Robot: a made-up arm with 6 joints.
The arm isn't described. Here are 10 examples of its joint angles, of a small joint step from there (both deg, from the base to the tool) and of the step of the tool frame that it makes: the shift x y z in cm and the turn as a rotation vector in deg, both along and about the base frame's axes.
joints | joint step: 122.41 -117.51 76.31 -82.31 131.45 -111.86 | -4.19 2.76 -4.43 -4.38 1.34 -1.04
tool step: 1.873 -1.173 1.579 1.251 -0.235 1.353
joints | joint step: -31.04 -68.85 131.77 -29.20 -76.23 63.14 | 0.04 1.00 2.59 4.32 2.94 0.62
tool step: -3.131 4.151 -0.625 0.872 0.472 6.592
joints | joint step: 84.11 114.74 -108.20 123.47 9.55 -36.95 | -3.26 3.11 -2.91 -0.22 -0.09 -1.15
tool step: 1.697 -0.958 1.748 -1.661 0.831 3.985
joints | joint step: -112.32 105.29 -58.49 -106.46 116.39 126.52 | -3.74 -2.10 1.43 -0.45 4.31 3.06
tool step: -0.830 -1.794 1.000 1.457 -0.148 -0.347
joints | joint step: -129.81 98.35 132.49 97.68 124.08 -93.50 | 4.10 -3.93 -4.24 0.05 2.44 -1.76
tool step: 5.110 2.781 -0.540 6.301 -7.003 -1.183
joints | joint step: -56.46 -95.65 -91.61 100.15 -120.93 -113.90 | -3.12 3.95 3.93 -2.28 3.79 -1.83
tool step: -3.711 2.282 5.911 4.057 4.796 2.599
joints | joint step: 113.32 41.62 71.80 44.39 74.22 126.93 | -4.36 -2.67 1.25 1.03 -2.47 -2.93
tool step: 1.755 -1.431 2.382 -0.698 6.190 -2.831
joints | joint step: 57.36 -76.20 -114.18 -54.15 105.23 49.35 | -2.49 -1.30 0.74 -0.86 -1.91 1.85
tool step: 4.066 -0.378 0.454 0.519 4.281 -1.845
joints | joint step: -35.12 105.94 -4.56 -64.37 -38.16 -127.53 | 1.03 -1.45 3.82 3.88 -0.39 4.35
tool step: 3.380 2.772 0.967 1.729 2.417 -7.642
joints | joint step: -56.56 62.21 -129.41 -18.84 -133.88 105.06 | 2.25 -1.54 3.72 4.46 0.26 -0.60
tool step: 0.125 3.612 9.876 -6.758 -0.427 0.349
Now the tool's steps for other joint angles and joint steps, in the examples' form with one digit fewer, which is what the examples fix.
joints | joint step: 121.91 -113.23 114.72 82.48 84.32 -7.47 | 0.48 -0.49 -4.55 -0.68 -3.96 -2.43
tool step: 1.55 1.63 -2.30 6.85 -5.57 0.26
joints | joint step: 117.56 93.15 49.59 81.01 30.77 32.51 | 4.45 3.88 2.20 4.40 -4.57 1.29
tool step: -2.79 -2.90 -3.22 0.62 -11.42 4.75
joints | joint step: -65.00 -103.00 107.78 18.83 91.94 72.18 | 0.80 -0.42 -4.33 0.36 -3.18 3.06
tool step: 0.10 -0.06 4.23 -7.27 -2.96 1.31
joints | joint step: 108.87 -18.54 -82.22 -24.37 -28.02 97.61 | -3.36 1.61 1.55 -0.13 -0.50 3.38
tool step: 0.54 -0.97 2.06 2.16 0.75 1.07
